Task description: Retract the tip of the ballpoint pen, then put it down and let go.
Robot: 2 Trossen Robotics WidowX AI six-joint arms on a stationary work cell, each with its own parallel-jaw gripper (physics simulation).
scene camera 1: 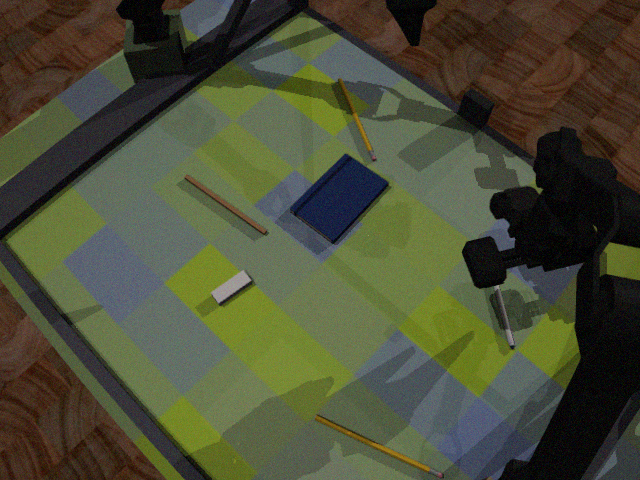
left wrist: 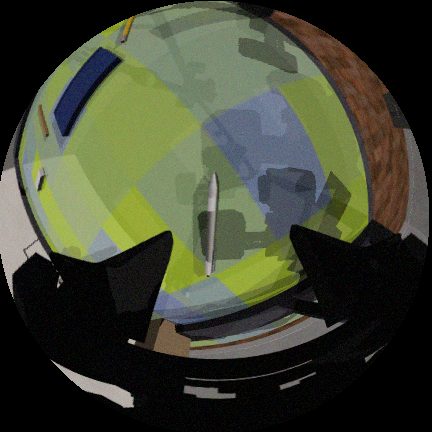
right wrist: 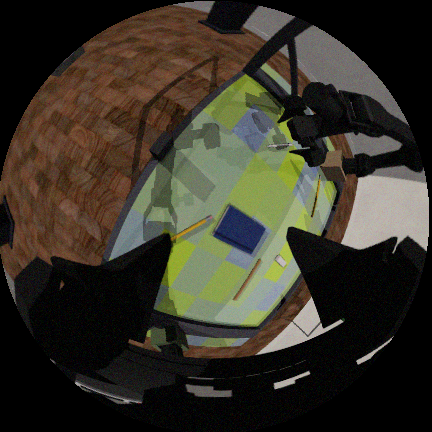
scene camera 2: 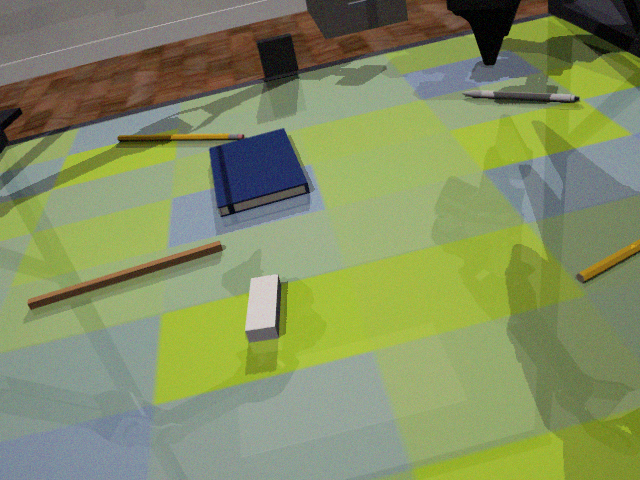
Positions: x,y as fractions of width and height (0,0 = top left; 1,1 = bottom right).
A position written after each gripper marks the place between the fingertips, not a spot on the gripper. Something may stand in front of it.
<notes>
The right gripper (right wrist: 0.53,0.55) is open, holding nothing. A brown stick (scene camera 2: 0.33,0.52) and a block (scene camera 2: 0.41,0.66) rest on the table. Further things: the left gripper (scene camera 1: 0.81,0.58) and a ballpoint pen (left wrist: 0.49,0.44).
The left gripper also shows in the left wrist view (left wrist: 0.54,0.54), in the right wrist view (right wrist: 0.66,0.32) and in scene camera 2 (scene camera 2: 0.78,0.10).
</notes>
